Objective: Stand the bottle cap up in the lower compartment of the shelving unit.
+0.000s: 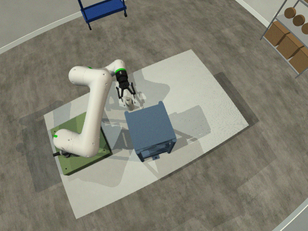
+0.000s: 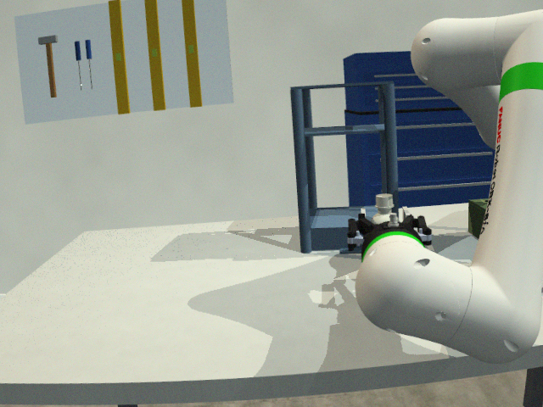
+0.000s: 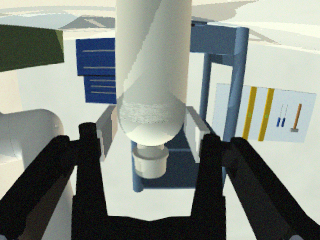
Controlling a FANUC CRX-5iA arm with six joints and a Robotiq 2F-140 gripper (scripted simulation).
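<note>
The bottle lies 20 mm below my hand. Also, from my hand: shelving unit (60 mm ahead, 320 mm to the right, 60 mm above).
</note>
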